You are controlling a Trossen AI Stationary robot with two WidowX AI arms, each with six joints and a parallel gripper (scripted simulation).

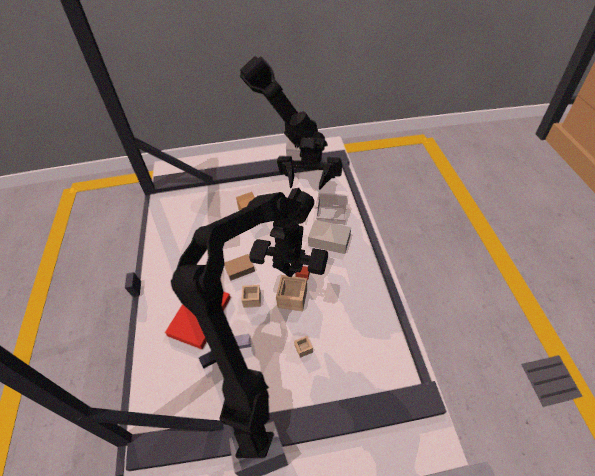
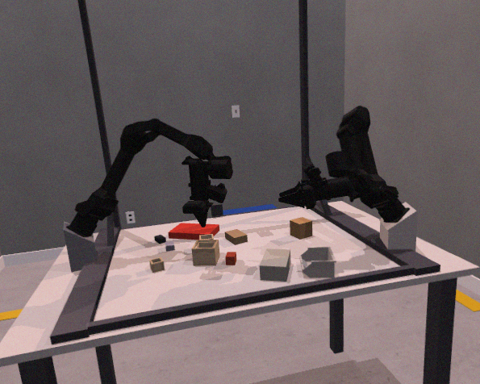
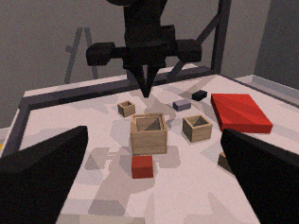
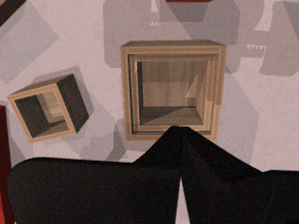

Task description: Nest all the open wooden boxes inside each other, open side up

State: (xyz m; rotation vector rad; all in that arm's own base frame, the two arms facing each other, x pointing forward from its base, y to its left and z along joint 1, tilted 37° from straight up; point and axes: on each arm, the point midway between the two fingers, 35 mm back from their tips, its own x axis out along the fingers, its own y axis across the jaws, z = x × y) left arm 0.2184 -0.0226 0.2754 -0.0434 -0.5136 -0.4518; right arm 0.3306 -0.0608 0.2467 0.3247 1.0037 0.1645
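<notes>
The grey closed block lies 70 mm ahead of my left hand, 60 mm to the right of it and 190 mm below it. The rest, counted from my left hand: red cube 190 mm to the right, 200 mm below; grey open box 80 mm ahead, 60 mm to the left, 180 mm below; brown cube 210 mm behind, 60 mm to the left, 180 mm below.
My right gripper is now 17 cm past the flat brown block, 14 cm above it and 9 cm to the right of it. Also, from my right hand: grey closed block (22 cm to the left, 13 cm below, 10 cm ahead); red cube (14 cm below, 8 cm to the left, 2 cm ahead); red slab (25 cm behind, 14 cm below, 8 cm to the right).
</notes>
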